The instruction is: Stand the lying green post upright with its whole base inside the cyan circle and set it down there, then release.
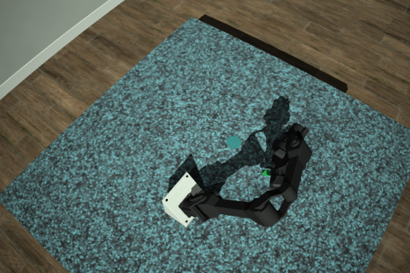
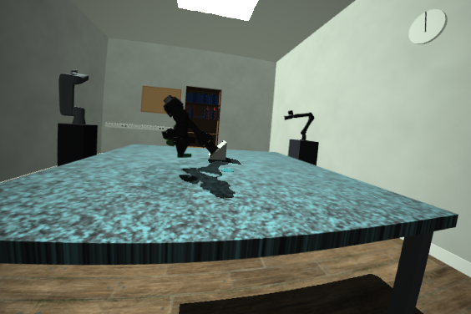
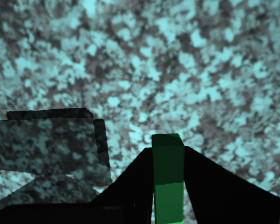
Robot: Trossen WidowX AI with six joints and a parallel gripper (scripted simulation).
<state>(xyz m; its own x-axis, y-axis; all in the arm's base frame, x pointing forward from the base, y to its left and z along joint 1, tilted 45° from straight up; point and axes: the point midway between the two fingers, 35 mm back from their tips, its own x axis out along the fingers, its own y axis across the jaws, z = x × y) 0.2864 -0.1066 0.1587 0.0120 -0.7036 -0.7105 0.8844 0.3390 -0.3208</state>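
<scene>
The cyan circle lies 220 mm to the left of my hand, 80 mm below it and 50 mm ahead of it. Also, from my hand: green post (30 mm below, 20 mm to the left, 10 mm behind).
</scene>
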